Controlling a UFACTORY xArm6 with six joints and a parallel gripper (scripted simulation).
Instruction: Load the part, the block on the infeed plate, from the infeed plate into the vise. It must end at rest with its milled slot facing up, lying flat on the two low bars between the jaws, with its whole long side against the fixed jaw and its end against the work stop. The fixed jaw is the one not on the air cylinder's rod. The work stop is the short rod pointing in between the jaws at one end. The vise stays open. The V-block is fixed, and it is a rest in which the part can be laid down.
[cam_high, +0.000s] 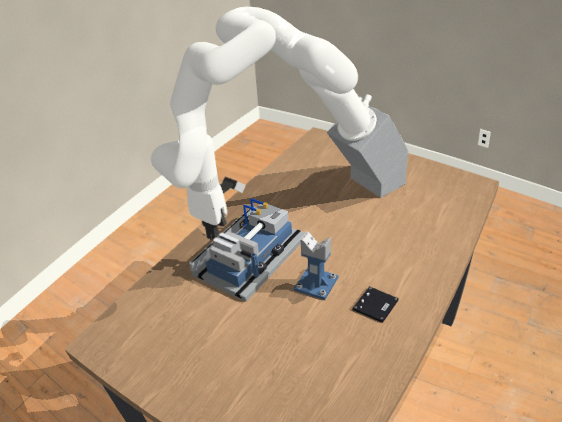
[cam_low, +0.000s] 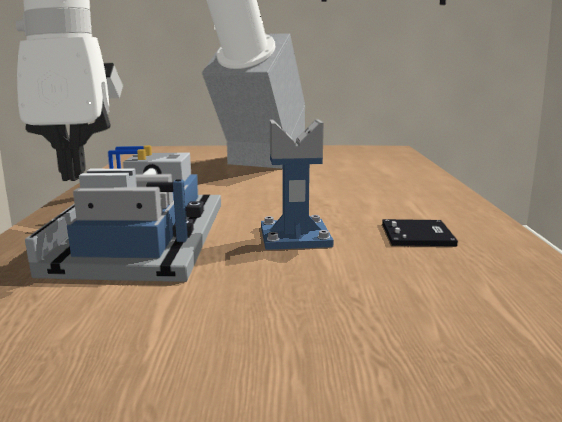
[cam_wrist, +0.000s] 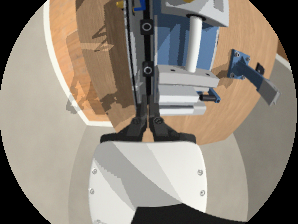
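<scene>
My gripper is now 5 cm to the right of the part and 2 cm above it. Also, from my hand: fixed jaw: 7 cm to the left, 4 cm below, 3 cm ahead; then black stop rod: 11 cm to the left, 3 cm below; then moving jaw: 7 cm to the left, 4 cm below, 4 cm behind.
</scene>
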